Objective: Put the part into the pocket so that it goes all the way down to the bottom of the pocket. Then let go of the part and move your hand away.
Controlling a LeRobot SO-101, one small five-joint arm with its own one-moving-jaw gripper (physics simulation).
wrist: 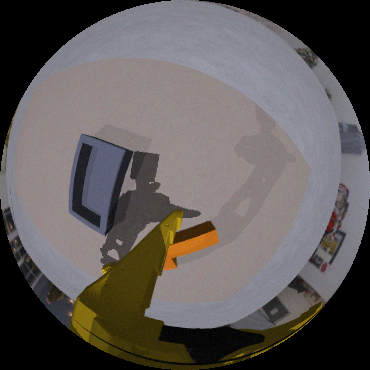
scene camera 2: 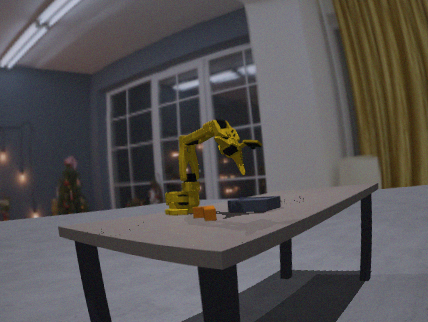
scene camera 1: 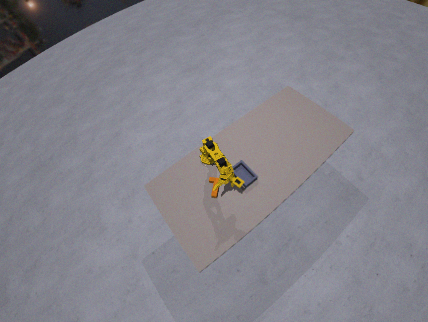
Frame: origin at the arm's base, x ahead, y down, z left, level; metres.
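Seen in the pictures: hand, tool point: (wrist: 181,217) (scene camera 2: 243,173) (scene camera 1: 232,186); arm's base, link origin: (scene camera 2: 187,213) (scene camera 1: 211,159).
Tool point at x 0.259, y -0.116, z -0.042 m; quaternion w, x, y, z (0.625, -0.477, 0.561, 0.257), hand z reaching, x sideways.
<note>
Offsets run from my tool point to a thing's top centre. Level surfaces: height alone.
The orange part @(dx -0.098, dy +0.086, dz -0.062 m) (scene camera 1: 214,194) (scene camera 2: 205,213) (wrist: 195,244) lies on the table beside the arm; it has a long bar and a shorter leg at one end. The grey-blue block with the pocket @(dx -0.049, dy +0.080, dz +0.122 m) (scene camera 1: 251,183) (scene camera 2: 265,204) (wrist: 76,172) stands apart from the part, and its hollow shows no part inside. My gripper (scene camera 1: 223,186) (scene camera 2: 239,162) (wrist: 172,225) is open and empty, raised above the table between the part and the block. In the wrist view the fixed jaw hides one end of the part, and the moving jaw is swung far away.
The tabletop @(dy +0.116 m) (scene camera 1: 300,125) (scene camera 2: 125,230) (wrist: 200,100) carries the arm's base (scene camera 2: 181,202), near one long edge. The arm's shadows fall across the table near the block and the part. A raised rim surrounds the hollow in the block.
</note>
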